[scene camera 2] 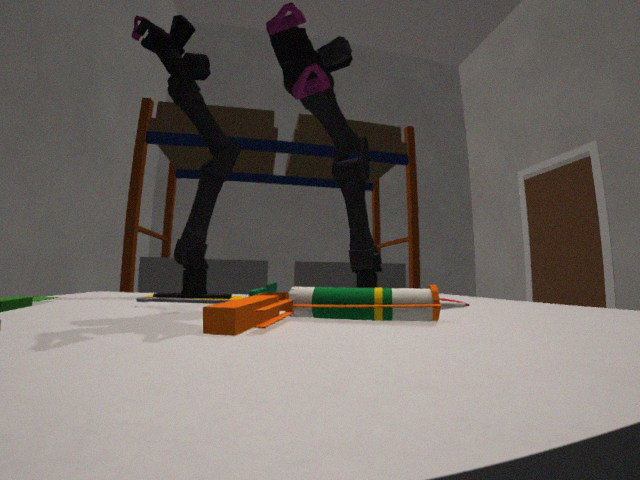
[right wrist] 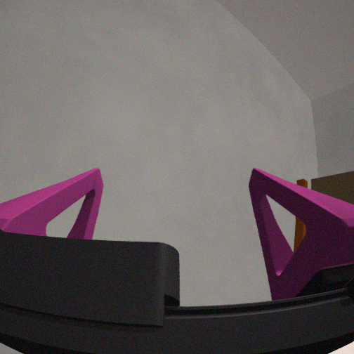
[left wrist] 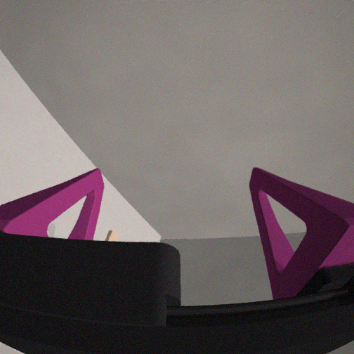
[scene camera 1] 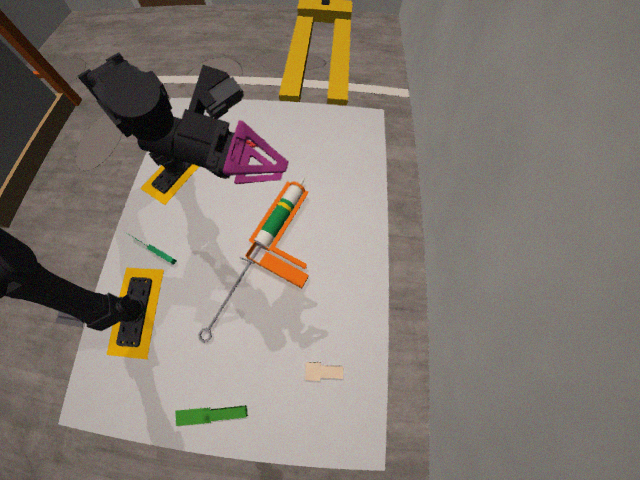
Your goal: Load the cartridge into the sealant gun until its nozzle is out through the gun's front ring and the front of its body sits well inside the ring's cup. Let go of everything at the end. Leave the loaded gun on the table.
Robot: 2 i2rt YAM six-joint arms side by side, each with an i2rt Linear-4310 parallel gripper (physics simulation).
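Places are measured from the left arm's base along level axes (x ahead, y left, z up), in millimetres.
Where they show: left gripper, between the fingertips: (scene camera 2: 300, 34) (scene camera 1: 284, 172); right gripper, between the fingertips: (scene camera 2: 150, 25); left arm's base, origin of its link: (scene camera 1: 177, 169); right arm's base, origin of its link: (scene camera 2: 194, 297) (scene camera 1: 135, 311).
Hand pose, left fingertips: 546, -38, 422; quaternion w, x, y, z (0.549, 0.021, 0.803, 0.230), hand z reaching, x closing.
Note:
Each offset is from my left fingertips to the top centre of the thing, as dx, dy, dz. "pt": to the spot under its first point.
The white and green cartridge {-115, +95, -373} (scene camera 1: 278, 217) (scene camera 2: 351, 303) lies lengthwise in the orange sealant gun {pt +0, -70, -390} (scene camera 1: 284, 271) (scene camera 2: 221, 319) on the table. Its thin nozzle {-120, +196, -390} (scene camera 1: 303, 181) (scene camera 2: 459, 304) sticks out through the front ring {pt -93, +181, -394} (scene camera 2: 435, 303), and the front of its body meets the ring. How deep it sits in the cup is hidden. The gun's metal rod {-101, -180, -396} (scene camera 1: 227, 299) extends out behind. My left gripper (left wrist: 176, 176) is open and empty, raised above the table and apart from the gun. My right gripper (right wrist: 175, 176) is open and empty, raised high and far from the gun.
A green pointed tool {-404, -229, -379} (scene camera 1: 161, 254) lies left of the gun in scene camera 1. A bright green piece {+39, -493, -406} (scene camera 1: 210, 415) and a beige piece {+234, -242, -408} (scene camera 1: 331, 372) lie lower down. A red item {-387, +257, -412} (scene camera 1: 250, 143) shows through the left gripper's fingers. Yellow forks (scene camera 1: 296, 62) stand beyond the table.

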